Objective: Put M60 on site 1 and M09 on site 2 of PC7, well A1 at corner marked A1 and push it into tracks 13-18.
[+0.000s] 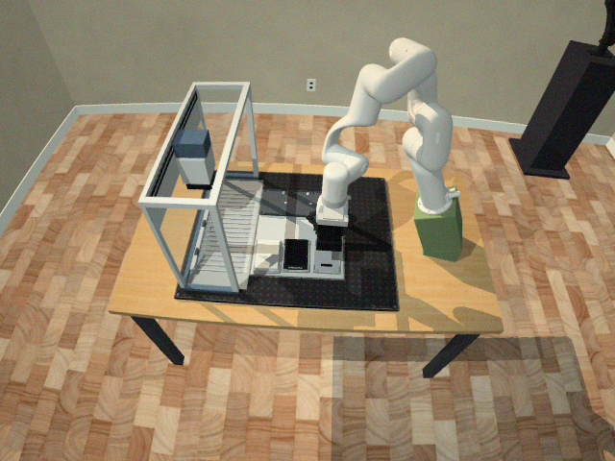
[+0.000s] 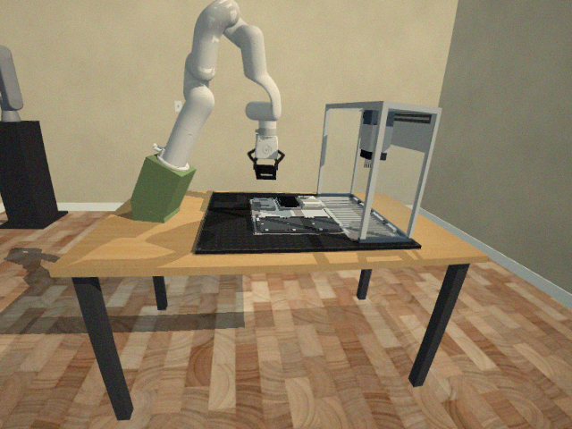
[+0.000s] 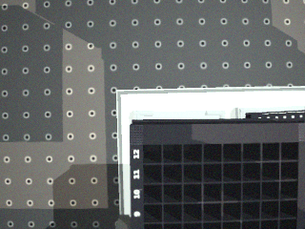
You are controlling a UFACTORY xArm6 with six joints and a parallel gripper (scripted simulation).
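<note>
The carrier PC7 lies 25 cm to the right of my hand, 16 cm below it and 12 cm ahead of it. Round my hand: apron (17 cm below, 12 cm to the right, 11 cm ahead); black 96-well plate (15 cm below, 11 cm ahead); nest S1 (17 cm below).
</note>
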